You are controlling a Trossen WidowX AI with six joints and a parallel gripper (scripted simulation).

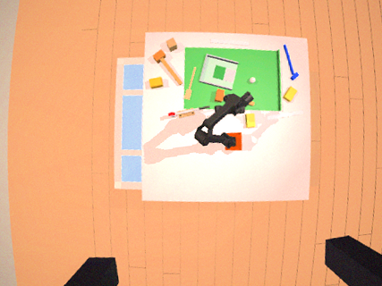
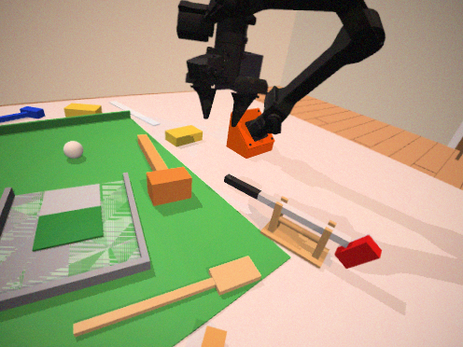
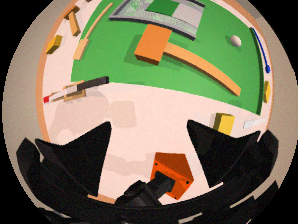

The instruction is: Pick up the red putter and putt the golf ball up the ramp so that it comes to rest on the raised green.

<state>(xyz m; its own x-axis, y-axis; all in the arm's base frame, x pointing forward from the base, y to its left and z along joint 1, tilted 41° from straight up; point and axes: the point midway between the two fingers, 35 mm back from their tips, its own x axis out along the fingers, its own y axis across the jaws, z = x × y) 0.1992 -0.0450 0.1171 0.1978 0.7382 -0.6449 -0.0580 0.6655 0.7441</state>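
Right now the red putter is 240 mm to the left of my gripper tip, 80 mm below it and 20 mm ahead of it. From my gripper tip the other things lie so: white golf ball (250 mm to the right, 240 mm ahead, 120 mm below); then small wooden rack (260 mm to the left, 110 mm below, 20 mm ahead); then wooden paddle (220 mm ahead, 210 mm to the left, 130 mm below).
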